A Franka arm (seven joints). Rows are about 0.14 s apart.
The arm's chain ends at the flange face. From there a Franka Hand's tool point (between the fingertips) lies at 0.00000 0.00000 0.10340 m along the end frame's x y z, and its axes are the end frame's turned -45 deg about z.
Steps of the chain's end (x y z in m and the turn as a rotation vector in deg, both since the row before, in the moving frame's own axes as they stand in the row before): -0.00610, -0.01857, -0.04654, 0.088, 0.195, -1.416; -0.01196, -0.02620, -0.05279, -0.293, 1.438, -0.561; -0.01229, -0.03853, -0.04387, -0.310, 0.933, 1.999; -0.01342, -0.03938, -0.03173, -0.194, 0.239, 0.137; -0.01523, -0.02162, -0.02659, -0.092, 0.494, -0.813; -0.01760, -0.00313, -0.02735, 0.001, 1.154, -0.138
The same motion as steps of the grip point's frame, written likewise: 0.00918, -0.01731, -0.04654, -0.076, 0.200, -1.416; 0.01154, -0.02478, -0.05282, -1.224, 0.810, -0.561; 0.01932, -0.03434, -0.04389, -0.879, 0.441, 1.999; 0.01841, -0.03678, -0.03173, -0.306, 0.032, 0.137; 0.00504, -0.02531, -0.02659, -0.414, 0.284, -0.813; -0.00876, -0.01319, -0.02737, -0.815, 0.817, -0.138
